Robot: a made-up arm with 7 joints.
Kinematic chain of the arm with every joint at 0, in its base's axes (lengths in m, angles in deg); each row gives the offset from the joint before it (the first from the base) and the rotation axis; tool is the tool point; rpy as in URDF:
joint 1: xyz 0 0 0.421 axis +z
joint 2: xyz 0 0 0 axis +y
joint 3: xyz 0 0 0.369 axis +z
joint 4: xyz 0.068 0 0 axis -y
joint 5: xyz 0.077 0 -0.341 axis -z
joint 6: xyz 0 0 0 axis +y
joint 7: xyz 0.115 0 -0.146 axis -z
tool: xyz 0 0 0 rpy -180 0 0
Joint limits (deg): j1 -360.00..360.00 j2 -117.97..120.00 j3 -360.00..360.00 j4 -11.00..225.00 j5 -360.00..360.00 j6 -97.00..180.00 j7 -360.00..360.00
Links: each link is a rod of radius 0.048 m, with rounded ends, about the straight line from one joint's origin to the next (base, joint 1, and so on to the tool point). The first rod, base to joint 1, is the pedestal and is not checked.
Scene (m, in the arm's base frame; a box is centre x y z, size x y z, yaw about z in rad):
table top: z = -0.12
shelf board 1: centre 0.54 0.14 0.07 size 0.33 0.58 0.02 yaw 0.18
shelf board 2: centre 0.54 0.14 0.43 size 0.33 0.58 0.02 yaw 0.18
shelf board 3: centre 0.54 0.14 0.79 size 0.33 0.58 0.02 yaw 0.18
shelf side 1: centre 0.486 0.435 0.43 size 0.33 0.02 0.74 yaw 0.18
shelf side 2: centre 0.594 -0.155 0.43 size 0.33 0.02 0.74 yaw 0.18
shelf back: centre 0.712 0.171 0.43 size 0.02 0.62 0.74 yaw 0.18
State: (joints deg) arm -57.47 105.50 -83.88 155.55 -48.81 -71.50 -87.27
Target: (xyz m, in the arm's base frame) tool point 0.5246 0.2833 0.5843
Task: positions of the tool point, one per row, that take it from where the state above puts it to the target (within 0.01 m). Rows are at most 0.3 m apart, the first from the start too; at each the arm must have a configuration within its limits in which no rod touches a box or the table.
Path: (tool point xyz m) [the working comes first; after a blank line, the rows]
Joints at the target: -162.57 -16.08 -183.26 60.34 -55.41 -30.37 -87.27
Straight joint move there: touches shelf board 3, shelf side 1.

1: 0.1605 -0.6778 0.2087
2: -0.0700 -0.7234 0.3533
3: -0.2909 -0.6504 0.5206
4: -0.4449 -0.4681 0.6822
5: -0.4896 -0.2202 0.8083
6: -0.4151 0.0282 0.8756
7: -0.2500 0.2150 0.8740
8: -0.0518 0.3032 0.8096
9: 0.1160 0.2947 0.7033
10: 0.2102 0.2261 0.5843
11: 0.3200 0.2486 0.5940
12: 0.4257 0.2678 0.5942
13: 0.5246 0.2834 0.5842

